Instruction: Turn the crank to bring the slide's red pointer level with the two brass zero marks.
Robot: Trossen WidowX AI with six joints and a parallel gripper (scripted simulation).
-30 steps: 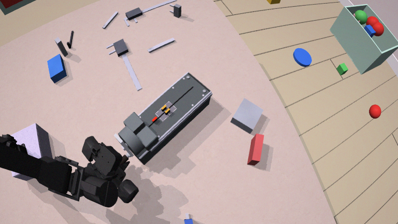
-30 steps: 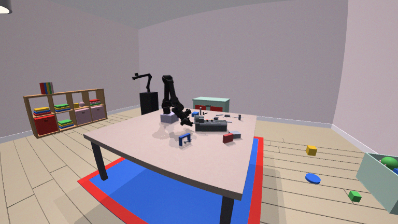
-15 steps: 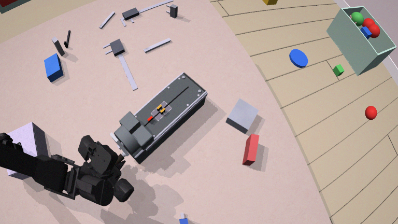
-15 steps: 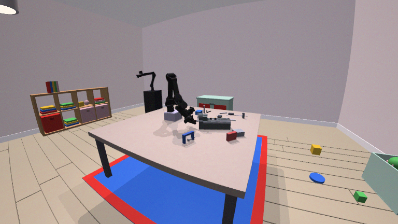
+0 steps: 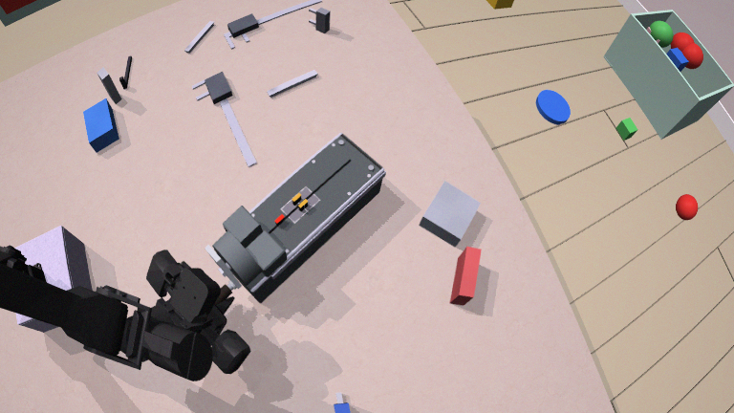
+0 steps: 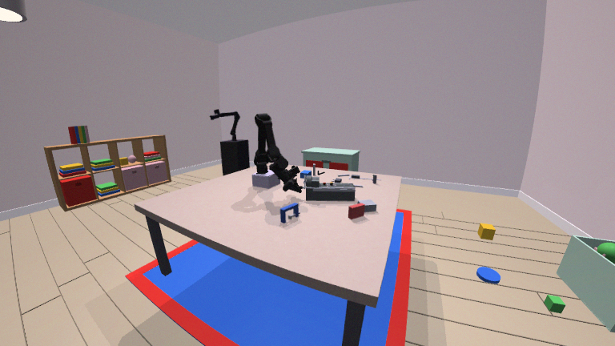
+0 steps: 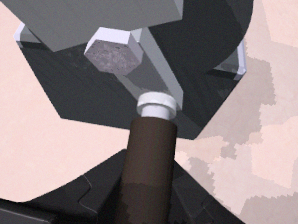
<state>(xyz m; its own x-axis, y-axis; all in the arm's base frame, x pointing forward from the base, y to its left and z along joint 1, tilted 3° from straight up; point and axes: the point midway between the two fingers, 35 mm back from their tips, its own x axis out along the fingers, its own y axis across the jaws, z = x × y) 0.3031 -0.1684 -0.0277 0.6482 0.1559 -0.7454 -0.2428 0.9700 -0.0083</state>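
Right now the dark brown crank handle is 30 mm above my gripper tip and 20 mm behind it. Also, from my gripper tip: red pointer: 120 mm ahead, 40 mm to the left, 40 mm above; then red block: 310 mm ahead, 150 mm to the right, 10 mm below; then grey block: 360 mm ahead, 50 mm to the right, 20 mm below.
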